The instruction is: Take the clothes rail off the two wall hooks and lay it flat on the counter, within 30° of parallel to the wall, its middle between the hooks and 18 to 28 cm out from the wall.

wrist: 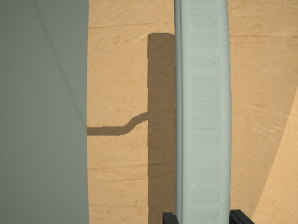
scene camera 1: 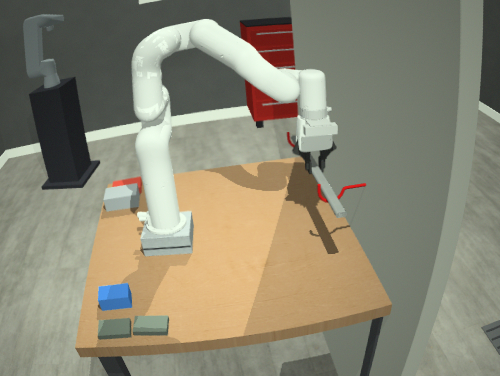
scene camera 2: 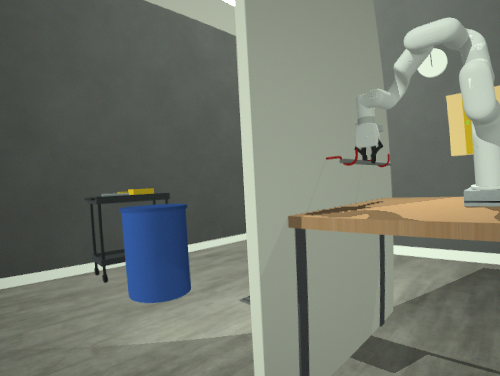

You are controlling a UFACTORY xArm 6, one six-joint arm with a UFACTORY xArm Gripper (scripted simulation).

In view: the gripper (scene camera 1: 315, 171), a clothes rail (wrist: 202, 48), a blue block (scene camera 1: 119, 296), a grey block (scene camera 1: 120, 197) and a wall (scene camera 2: 299, 76).
The wall shows as well in the wrist view (wrist: 51, 172). The wrist view misses the blue block: it is out of frame. Scene camera 2 misses the blue block: it is out of frame.
